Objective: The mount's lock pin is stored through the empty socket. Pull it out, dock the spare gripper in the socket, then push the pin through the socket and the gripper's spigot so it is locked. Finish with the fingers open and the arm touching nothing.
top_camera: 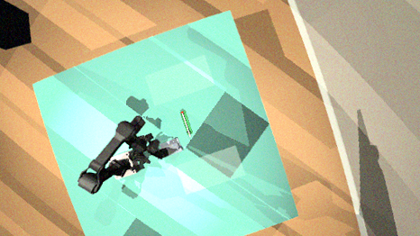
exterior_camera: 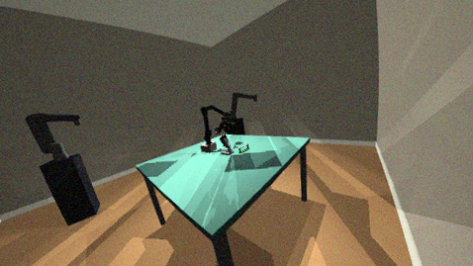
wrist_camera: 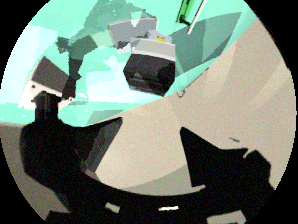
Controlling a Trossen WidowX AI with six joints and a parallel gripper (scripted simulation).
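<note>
My gripper tip is now 150 mm short of the green bar, 150 mm to the right of it and 190 mm above it. The rest, counted from my gripper tip: spare gripper (40 mm ahead, 30 mm to the left, 90 mm below); grey mount (50 mm ahead, 30 mm to the left, 160 mm below).
</note>
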